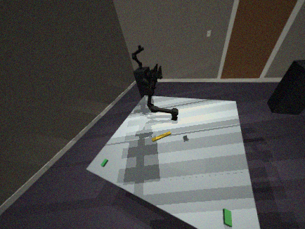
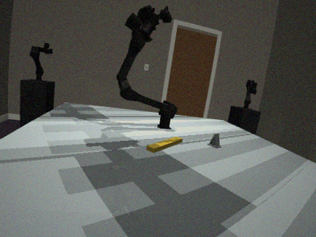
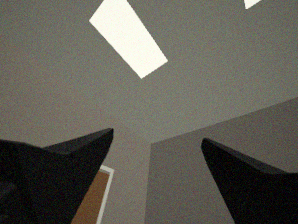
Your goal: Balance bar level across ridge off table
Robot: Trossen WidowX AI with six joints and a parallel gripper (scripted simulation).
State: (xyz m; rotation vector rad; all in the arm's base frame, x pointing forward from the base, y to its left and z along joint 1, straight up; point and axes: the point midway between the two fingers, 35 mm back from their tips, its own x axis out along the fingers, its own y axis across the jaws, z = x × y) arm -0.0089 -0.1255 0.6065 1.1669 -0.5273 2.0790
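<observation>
Right now the yellow bar is 630 mm below my gripper tip, 320 mm ahead of it and 50 mm to the left of it.
</observation>
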